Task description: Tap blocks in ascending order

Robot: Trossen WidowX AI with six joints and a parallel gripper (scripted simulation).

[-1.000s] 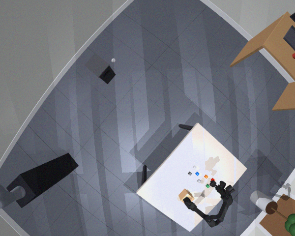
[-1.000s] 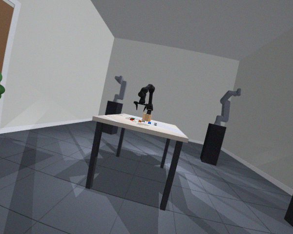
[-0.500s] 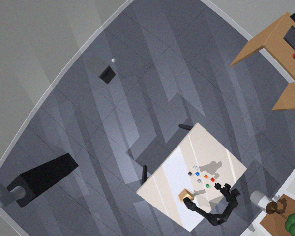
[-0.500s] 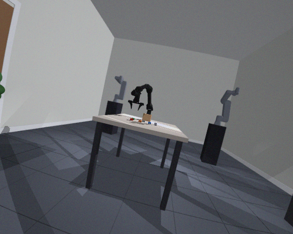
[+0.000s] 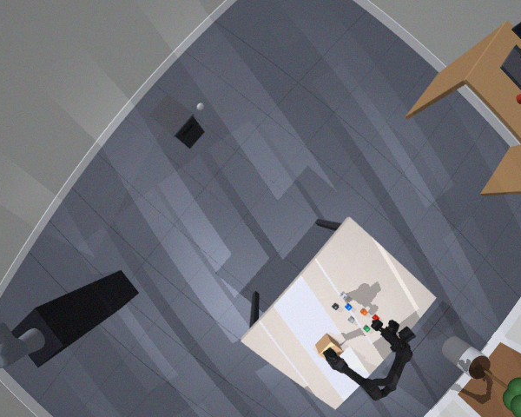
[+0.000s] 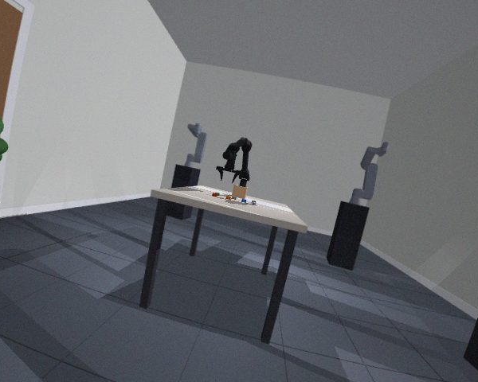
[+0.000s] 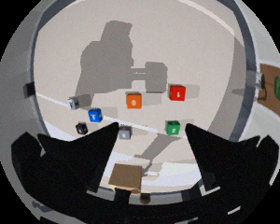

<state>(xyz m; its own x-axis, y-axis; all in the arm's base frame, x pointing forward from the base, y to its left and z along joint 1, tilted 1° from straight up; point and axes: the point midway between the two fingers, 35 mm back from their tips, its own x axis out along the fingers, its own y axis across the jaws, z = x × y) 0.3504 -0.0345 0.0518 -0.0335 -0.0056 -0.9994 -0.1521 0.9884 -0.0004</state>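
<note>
The orange block lies 10 mm behind my gripper tip, 40 mm to the left of it and 110 mm below it. Also, from my gripper tip: grey block: 110 mm behind, 50 mm to the left, 110 mm below; green block: 60 mm behind, 80 mm to the right, 110 mm below; red block: 30 mm ahead, 60 mm to the right, 110 mm below.
</note>
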